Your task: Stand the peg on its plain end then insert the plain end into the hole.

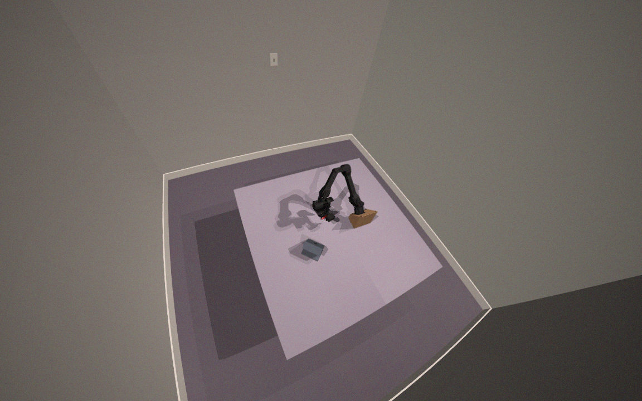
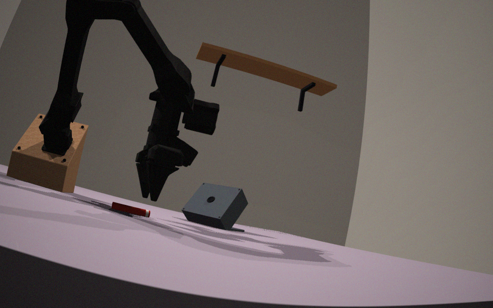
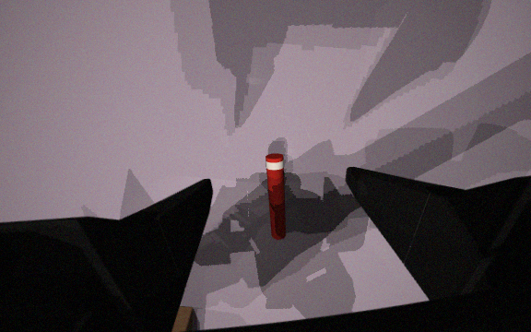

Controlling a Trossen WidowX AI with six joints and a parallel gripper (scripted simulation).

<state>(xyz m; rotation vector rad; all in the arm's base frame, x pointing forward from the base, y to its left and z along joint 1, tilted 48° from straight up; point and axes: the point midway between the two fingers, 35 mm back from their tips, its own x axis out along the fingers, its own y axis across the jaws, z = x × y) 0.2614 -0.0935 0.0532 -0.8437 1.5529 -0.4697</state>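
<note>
My gripper tip is 3 cm above the red peg and 2 cm past it. From my gripper tip the other things lie so: grey sloped panel: 22 cm to the left, 17 cm ahead, 2 cm above.
</note>
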